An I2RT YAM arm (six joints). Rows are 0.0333 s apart.
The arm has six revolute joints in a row. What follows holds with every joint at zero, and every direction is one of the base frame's. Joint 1 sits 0.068 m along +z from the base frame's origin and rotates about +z. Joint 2 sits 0.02 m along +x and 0.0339 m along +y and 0.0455 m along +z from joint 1 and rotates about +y. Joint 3 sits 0.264 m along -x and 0.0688 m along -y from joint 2 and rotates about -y. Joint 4 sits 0.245 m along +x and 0.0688 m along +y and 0.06 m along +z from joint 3 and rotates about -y. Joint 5 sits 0.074 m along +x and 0.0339 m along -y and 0.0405 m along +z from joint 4 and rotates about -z. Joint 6 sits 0.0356 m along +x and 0.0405 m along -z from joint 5 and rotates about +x. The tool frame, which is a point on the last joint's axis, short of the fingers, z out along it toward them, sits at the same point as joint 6; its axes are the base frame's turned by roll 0, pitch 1.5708 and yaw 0 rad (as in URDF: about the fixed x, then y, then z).
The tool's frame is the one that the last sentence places.
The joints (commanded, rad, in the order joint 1, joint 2, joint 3, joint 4, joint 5, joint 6), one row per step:
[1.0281 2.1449 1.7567 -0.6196 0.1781 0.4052]
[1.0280 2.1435 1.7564 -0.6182 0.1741 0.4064]
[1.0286 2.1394 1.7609 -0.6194 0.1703 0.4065]
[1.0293 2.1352 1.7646 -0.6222 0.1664 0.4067]
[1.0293 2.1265 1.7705 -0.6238 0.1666 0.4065]
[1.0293 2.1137 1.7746 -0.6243 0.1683 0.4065]
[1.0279 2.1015 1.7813 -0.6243 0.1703 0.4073]
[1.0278 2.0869 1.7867 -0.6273 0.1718 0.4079]
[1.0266 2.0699 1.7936 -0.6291 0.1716 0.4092]
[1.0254 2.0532 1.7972 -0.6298 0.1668 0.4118]
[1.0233 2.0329 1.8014 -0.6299 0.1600 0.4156]
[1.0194 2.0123 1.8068 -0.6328 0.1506 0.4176]
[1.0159 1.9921 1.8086 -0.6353 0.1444 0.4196]
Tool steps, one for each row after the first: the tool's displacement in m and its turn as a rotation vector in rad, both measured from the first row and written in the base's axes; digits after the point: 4 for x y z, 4 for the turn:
[-0.0001 0.0000 0.0006 0.0044 0.0020 0.0010]
[-0.0004 0.0003 0.0037 0.0124 0.0010 0.0036]
[-0.0009 0.0004 0.0066 0.0186 0.0012 0.0063]
[-0.0011 0.0001 0.0123 0.0295 -0.0057 0.0064]
[-0.0015 -0.0007 0.0193 0.0428 -0.0154 0.0055]
[-0.0012 -0.0017 0.0269 0.0584 -0.0264 0.0025]
[-0.0019 -0.0030 0.0349 0.0726 -0.0360 0.0011]
[-0.0023 -0.0048 0.0446 0.0922 -0.0468 -0.0010]
[-0.0031 -0.0067 0.0531 0.1121 -0.0526 -0.0014]
[-0.0038 -0.0094 0.0634 0.1374 -0.0591 -0.0023]
[-0.0042 -0.0129 0.0740 0.1618 -0.0642 -0.0018]
[-0.0049 -0.0166 0.0832 0.1817 -0.0696 -0.0028]

